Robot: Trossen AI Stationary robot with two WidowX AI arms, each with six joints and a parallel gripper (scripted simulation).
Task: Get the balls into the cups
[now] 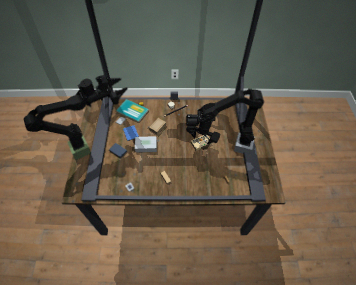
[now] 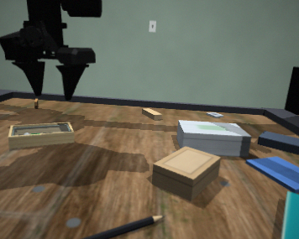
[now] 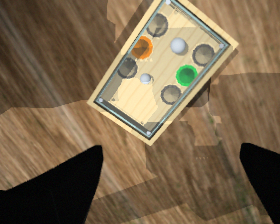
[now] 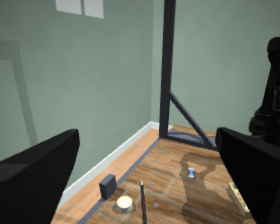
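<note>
Now: the covered wooden puzzle 3 cm behind my left hand, 1 cm to the left of it and 10 cm below it.
</note>
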